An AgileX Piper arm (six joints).
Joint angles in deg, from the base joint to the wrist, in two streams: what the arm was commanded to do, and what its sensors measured. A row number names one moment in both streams.
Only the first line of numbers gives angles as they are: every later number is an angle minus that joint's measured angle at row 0.
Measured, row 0:
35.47, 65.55, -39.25, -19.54, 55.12, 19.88
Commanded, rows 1 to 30:
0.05, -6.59, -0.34, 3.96, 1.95, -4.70
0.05, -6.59, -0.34, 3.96, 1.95, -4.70
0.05, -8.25, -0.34, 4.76, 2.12, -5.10
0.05, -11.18, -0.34, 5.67, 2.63, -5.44
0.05, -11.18, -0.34, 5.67, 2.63, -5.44
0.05, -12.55, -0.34, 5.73, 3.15, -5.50
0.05, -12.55, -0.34, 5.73, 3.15, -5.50
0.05, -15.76, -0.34, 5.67, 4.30, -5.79
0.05, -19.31, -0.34, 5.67, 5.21, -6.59
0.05, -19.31, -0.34, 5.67, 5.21, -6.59
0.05, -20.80, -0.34, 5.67, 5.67, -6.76
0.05, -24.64, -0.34, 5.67, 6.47, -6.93
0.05, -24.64, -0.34, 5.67, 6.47, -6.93
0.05, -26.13, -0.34, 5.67, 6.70, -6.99
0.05, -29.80, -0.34, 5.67, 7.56, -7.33
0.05, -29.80, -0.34, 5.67, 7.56, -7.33
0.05, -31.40, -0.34, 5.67, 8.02, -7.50
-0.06, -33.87, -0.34, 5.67, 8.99, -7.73
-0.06, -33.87, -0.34, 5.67, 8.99, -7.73
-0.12, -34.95, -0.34, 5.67, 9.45, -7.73
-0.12, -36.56, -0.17, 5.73, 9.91, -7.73
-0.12, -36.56, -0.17, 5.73, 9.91, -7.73
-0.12, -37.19, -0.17, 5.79, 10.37, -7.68
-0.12, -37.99, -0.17, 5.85, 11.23, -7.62
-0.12, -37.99, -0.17, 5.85, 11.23, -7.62
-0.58, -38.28, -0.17, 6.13, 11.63, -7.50
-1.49, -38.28, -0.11, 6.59, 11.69, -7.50
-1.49, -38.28, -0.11, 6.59, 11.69, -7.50
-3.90, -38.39, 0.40, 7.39, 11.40, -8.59
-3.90, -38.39, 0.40, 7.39, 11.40, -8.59
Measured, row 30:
-1.26, -37.88, 0.00, 6.48, 11.11, -6.70
